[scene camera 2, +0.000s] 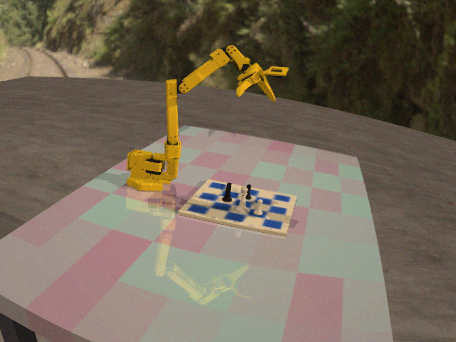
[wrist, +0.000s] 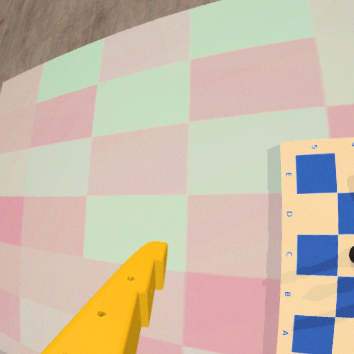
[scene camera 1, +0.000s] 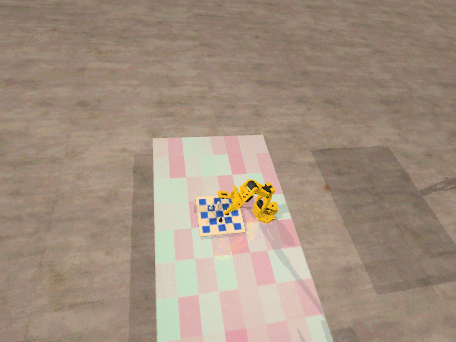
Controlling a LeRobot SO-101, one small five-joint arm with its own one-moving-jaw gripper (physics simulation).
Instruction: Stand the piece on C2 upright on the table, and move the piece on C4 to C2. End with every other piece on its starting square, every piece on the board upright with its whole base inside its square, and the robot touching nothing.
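There's a board (scene camera 2: 206,204) that I can see here, and the same board is there in the wrist view (wrist: 309,285) and in scene camera 1 (scene camera 1: 208,220) as well.
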